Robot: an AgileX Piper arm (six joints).
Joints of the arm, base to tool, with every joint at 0 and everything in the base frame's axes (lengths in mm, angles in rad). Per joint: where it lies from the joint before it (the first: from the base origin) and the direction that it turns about. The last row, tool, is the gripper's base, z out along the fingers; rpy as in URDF.
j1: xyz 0 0 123 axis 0 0 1
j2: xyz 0 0 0 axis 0 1 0
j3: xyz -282.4 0 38.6 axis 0 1 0
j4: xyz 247.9 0 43.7 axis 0.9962 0 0.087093
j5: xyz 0 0 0 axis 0 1 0
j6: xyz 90.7 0 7.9 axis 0.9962 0 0.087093
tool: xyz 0 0 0 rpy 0 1.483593 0
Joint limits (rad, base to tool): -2.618..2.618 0..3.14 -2.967..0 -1.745..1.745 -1.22..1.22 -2.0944..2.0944
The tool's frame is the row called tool.
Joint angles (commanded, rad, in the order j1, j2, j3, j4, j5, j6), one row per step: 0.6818, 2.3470, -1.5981, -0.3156, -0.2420, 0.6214; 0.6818, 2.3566, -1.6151, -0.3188, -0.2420, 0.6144; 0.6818, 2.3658, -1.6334, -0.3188, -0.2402, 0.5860; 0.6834, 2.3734, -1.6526, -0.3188, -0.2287, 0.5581; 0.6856, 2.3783, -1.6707, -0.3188, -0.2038, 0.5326; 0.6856, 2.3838, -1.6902, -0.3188, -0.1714, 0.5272; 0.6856, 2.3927, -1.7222, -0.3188, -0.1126, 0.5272; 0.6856, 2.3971, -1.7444, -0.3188, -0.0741, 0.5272
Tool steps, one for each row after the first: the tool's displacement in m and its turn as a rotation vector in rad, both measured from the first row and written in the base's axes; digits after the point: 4 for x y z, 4 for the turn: 0.0022, 0.0019, 0.0000, -0.0019, -0.0118, 0.0049; 0.0047, 0.0038, 0.0004, -0.0162, -0.0356, 0.0160; 0.0065, 0.0060, 0.0012, -0.0359, -0.0551, 0.0262; 0.0079, 0.0077, 0.0021, -0.0629, -0.0656, 0.0330; 0.0101, 0.0084, 0.0024, -0.0818, -0.0592, 0.0278; 0.0135, 0.0090, 0.0027, -0.1106, -0.0394, 0.0142; 0.0158, 0.0094, 0.0041, -0.1277, -0.0283, 0.0049
